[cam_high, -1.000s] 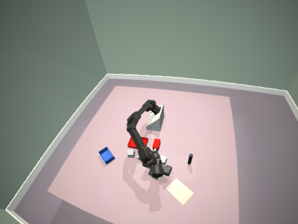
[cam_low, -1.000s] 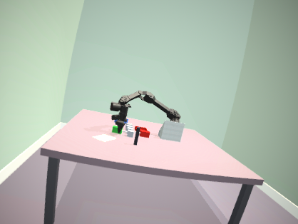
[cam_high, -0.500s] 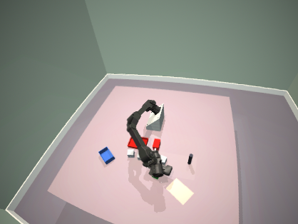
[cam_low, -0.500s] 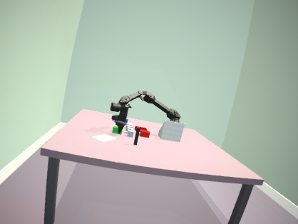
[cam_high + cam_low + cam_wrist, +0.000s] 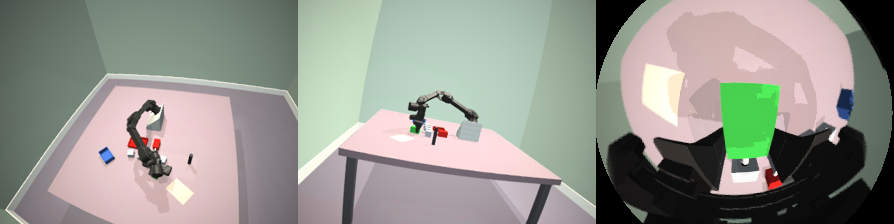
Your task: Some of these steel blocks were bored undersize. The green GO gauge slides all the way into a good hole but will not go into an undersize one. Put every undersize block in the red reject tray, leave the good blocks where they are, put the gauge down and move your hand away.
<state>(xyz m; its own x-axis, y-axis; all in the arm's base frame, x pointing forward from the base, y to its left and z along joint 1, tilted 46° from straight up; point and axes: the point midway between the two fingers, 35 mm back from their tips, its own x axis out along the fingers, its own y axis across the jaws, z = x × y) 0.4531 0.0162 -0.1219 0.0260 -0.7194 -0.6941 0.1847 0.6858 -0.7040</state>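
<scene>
Right now my gripper tip is 10 mm past the green GO gauge and 20 mm below it. The rest, counted from my gripper tip: blue tray 20 mm behind, 400 mm to the right; then small red piece 180 mm behind, 60 mm to the right, 10 mm above; then cream sheet 100 mm ahead, 170 mm to the left, 10 mm below.
</scene>
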